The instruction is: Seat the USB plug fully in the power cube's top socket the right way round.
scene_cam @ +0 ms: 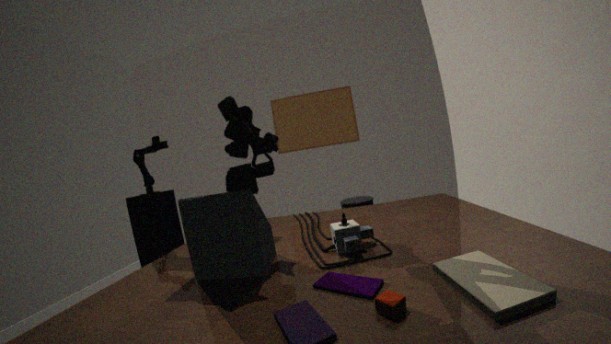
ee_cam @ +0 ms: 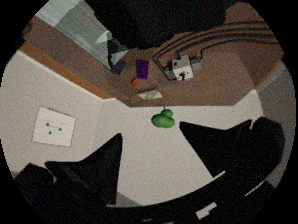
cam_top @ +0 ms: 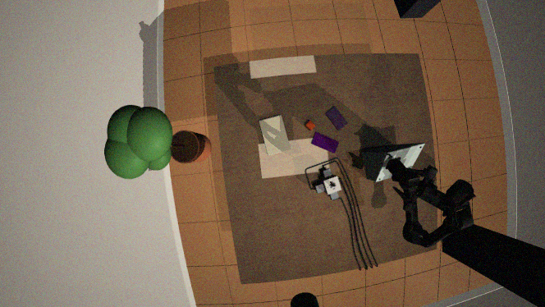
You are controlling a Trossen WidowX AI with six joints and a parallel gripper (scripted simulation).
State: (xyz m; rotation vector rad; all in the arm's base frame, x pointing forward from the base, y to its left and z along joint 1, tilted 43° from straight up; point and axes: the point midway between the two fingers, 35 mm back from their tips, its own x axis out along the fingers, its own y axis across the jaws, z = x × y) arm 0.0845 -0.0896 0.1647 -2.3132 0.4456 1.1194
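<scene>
Now: gripper tip 250 mm above the dark USB plug, 190 mm short of it and 30 mm to the right of it. The rest, counted from my gripper tip: orange block: 330 mm below, 290 mm to the right, 230 mm ahead; cream book: 430 mm ahead, 330 mm below, 280 mm to the right.
</scene>
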